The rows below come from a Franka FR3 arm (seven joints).
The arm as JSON. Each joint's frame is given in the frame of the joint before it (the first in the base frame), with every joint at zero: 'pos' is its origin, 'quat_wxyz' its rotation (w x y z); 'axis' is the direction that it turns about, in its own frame. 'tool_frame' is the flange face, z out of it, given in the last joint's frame.
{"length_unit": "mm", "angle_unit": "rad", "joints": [
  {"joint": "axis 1", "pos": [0.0, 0.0, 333.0], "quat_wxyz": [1.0, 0.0, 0.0, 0.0], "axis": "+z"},
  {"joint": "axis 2", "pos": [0.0, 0.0, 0.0], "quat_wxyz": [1.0, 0.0, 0.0, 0.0], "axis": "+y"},
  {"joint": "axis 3", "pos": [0.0, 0.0, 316.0], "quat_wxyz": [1.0, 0.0, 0.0, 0.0], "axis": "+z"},
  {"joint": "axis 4", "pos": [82.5, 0.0, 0.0], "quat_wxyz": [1.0, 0.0, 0.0, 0.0], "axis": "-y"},
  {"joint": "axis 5", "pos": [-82.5, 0.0, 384.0], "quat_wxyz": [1.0, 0.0, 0.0, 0.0], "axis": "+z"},
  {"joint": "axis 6", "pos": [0.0, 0.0, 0.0], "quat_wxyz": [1.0, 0.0, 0.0, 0.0], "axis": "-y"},
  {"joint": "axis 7", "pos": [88.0, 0.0, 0.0], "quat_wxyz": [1.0, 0.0, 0.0, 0.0], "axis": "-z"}
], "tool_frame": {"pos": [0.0, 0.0, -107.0], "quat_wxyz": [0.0, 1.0, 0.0, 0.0]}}
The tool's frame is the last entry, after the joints.
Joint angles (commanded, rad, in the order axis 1, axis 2, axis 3, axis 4, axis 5, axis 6, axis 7), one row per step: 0.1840 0.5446 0.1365 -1.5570 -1.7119 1.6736 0.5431; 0.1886 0.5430 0.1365 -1.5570 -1.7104 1.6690 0.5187; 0.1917 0.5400 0.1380 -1.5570 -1.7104 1.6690 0.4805; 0.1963 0.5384 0.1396 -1.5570 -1.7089 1.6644 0.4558; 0.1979 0.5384 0.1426 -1.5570 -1.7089 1.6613 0.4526; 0.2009 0.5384 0.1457 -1.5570 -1.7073 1.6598 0.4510; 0.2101 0.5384 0.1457 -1.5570 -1.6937 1.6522 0.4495; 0.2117 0.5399 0.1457 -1.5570 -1.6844 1.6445 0.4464; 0.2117 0.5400 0.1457 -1.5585 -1.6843 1.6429 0.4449; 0.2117 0.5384 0.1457 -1.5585 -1.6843 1.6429 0.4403
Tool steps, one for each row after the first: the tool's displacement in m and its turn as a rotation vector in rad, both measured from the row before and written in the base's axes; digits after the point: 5 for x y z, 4 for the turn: -0.00088 0.00260 0.00125 -0.0114 0.0197 -0.0001; -0.00068 0.00297 0.00210 -0.0157 0.0314 0.0043; -0.00106 0.00349 0.00123 -0.0108 0.0201 0.0012; -0.00062 0.00243 0.00014 -0.0013 0.0025 0.0015; -0.00081 0.00361 -0.00008 0.0015 0.0019 0.0036; -0.00211 0.00515 -0.00077 0.0069 0.0040 -0.0041; -0.00087 0.00000 -0.00146 0.0024 0.0056 -0.0097; -0.00031 -0.00022 -0.00069 -0.0018 0.0026 -0.0013; -0.00010 -0.00002 0.00112 -0.0017 0.0026 0.0001
